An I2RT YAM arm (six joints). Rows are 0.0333 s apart.
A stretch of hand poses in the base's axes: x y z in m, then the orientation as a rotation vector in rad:
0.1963 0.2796 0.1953 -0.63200 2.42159 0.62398
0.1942 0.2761 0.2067 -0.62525 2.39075 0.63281
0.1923 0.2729 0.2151 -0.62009 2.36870 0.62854
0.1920 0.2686 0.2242 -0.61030 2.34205 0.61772
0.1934 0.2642 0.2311 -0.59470 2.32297 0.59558
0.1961 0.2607 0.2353 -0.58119 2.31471 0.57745
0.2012 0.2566 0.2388 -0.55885 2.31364 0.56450
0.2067 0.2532 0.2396 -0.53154 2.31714 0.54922
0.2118 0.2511 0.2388 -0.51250 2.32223 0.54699
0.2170 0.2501 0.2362 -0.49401 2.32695 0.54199
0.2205 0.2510 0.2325 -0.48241 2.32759 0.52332
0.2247 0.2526 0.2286 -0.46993 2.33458 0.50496
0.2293 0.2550 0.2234 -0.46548 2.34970 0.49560
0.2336 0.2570 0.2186 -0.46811 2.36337 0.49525
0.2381 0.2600 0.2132 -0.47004 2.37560 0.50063
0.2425 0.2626 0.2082 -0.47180 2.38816 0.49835
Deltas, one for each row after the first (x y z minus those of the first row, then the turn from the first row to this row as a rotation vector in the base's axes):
-0.0021 -0.0035 0.0114 0.01827 -0.02481 -0.00273
-0.0040 -0.0067 0.0198 0.02483 -0.04634 -0.00759
-0.0043 -0.0110 0.0289 0.03008 -0.07442 -0.01752
-0.0029 -0.0154 0.0358 0.02681 -0.09971 -0.03469
-0.0002 -0.0189 0.0400 0.02157 -0.11365 -0.04936
0.0049 -0.0230 0.0435 0.01930 -0.11904 -0.06924
0.0104 -0.0264 0.0443 0.01508 -0.12080 -0.09337
0.0155 -0.0285 0.0435 0.01664 -0.11652 -0.10796
0.0207 -0.0295 0.0409 0.01636 -0.11344 -0.12284
0.0242 -0.0286 0.0372 0.00682 -0.11888 -0.13627
0.0284 -0.0270 0.0333 -0.00461 -0.11822 -0.15010
0.0330 -0.0246 0.0281 -0.01502 -0.10728 -0.15539
0.0373 -0.0226 0.0233 -0.02072 -0.09493 -0.15313
0.0418 -0.0196 0.0179 -0.02199 -0.08199 -0.14995
0.0462 -0.0170 0.0129 -0.02833 -0.07126 -0.14885

